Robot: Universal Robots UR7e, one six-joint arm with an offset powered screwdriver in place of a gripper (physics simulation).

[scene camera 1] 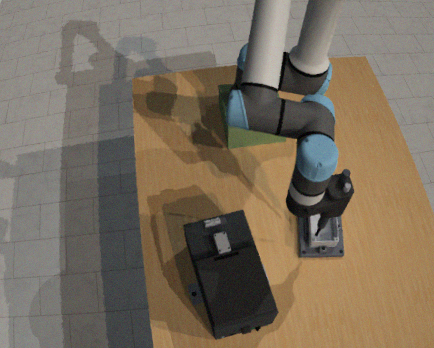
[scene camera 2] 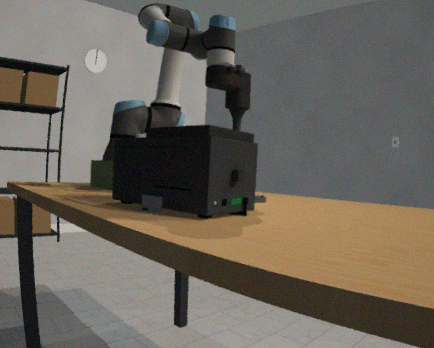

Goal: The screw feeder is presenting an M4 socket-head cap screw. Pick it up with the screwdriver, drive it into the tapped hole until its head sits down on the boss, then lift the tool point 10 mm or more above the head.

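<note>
My screwdriver (scene camera 1: 317, 234) (scene camera 2: 238, 127) points down over the light-grey open housing (scene camera 1: 325, 243), its thin tip appearing inside the housing's outline in scene camera 1. The housing sits on a dark base plate (scene camera 1: 303, 249), whose edge (scene camera 2: 260, 199) shows past the feeder in scene camera 2. The feeder (scene camera 1: 235, 287) (scene camera 2: 162, 167) is a large black box to the left of the housing, apart from the tool. In scene camera 2 the feeder hides the tip and the housing. The screw, the tapped hole and the boss cannot be made out, nor whether the bit carries a screw.
A green block (scene camera 1: 256, 139) (scene camera 2: 101, 173) stands near the arm's base on the wooden table (scene camera 1: 370, 280) (scene camera 2: 345, 240). A small grey bracket (scene camera 1: 194, 294) (scene camera 2: 152, 203) juts from the feeder's side. A shelf rack (scene camera 2: 35, 64) with boxes stands behind the table.
</note>
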